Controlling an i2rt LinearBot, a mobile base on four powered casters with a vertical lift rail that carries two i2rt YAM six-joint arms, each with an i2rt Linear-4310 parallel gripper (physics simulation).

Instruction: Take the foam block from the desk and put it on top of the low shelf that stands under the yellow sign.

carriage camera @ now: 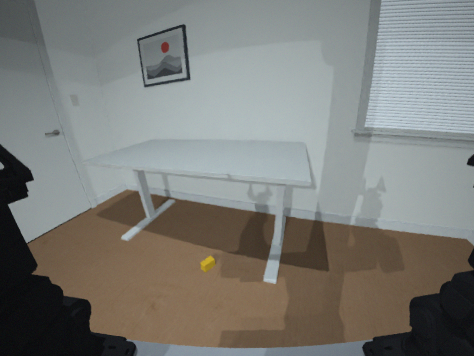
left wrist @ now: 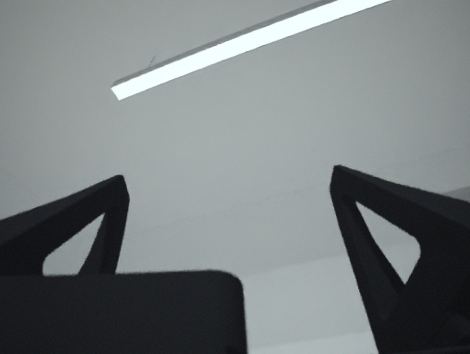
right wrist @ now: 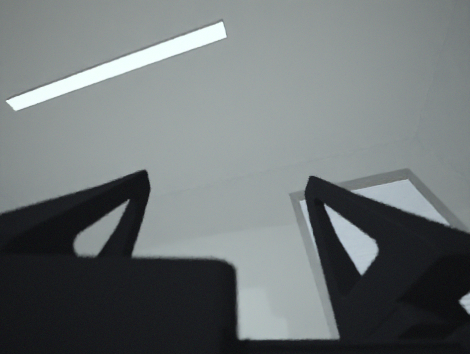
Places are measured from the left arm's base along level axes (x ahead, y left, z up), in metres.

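Pixels of known places: left gripper, fingertip midpoint: [left wrist: 229, 182]; right gripper, fingertip midpoint: [right wrist: 229, 182].
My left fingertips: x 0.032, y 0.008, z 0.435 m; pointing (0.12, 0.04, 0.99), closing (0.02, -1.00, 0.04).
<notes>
Ahead of a thing's pixels: the offset from my left fingertips to its middle. "spot": to the spot under its first point. Level surfaces: height alone.
A yellow foam block @(0.688 m ahead, 0.069 m right, 0.996 m down) [carriage camera: 207, 264] lies on the brown floor in front of the white desk @(0.306 m down) [carriage camera: 225, 157], between its two legs, in the carriage view. My left gripper [left wrist: 229, 182] is open and empty and points up toward the ceiling in the left wrist view. My right gripper [right wrist: 229, 182] is open and empty and also points up toward the ceiling and wall. Both are far from the block. The low shelf and the yellow sign do not show in these views.
The desk's left foot [carriage camera: 150, 220] and right foot [carriage camera: 272, 262] stand on the floor @(1.026 m down) [carriage camera: 165, 300] on either side of the block. A door [carriage camera: 35, 125] is at the far left. A framed picture [carriage camera: 165, 70] and a window @(spot: 1.008 m ahead, 1.525 m right, 0.211 m up) [carriage camera: 425, 70] are on the wall.
</notes>
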